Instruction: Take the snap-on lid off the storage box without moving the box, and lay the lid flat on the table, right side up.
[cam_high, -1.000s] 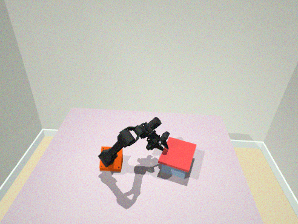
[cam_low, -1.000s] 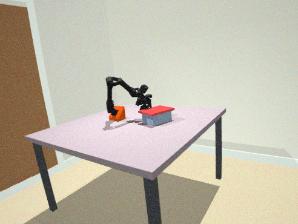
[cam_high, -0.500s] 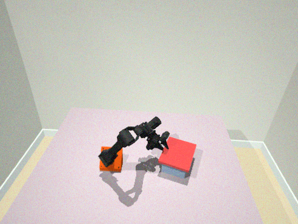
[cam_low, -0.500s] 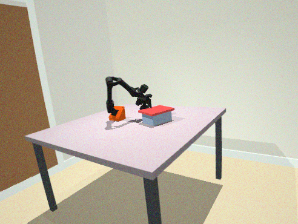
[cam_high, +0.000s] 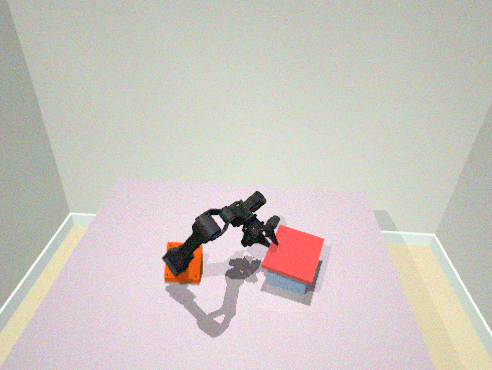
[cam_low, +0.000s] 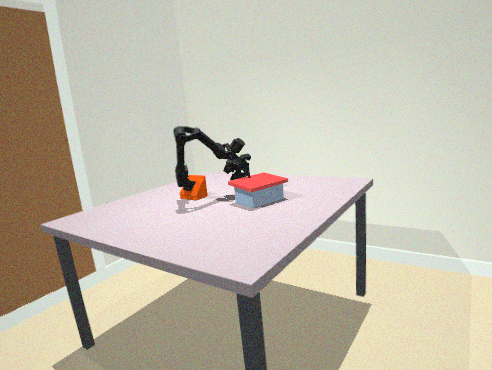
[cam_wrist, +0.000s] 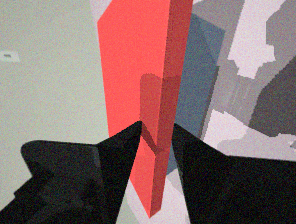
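The red lid lies 8 cm ahead of my gripper tip and 2 cm to the right of it. From my gripper tip the other things lie so: storage box (8 cm ahead, 5 cm below, 2 cm to the right).
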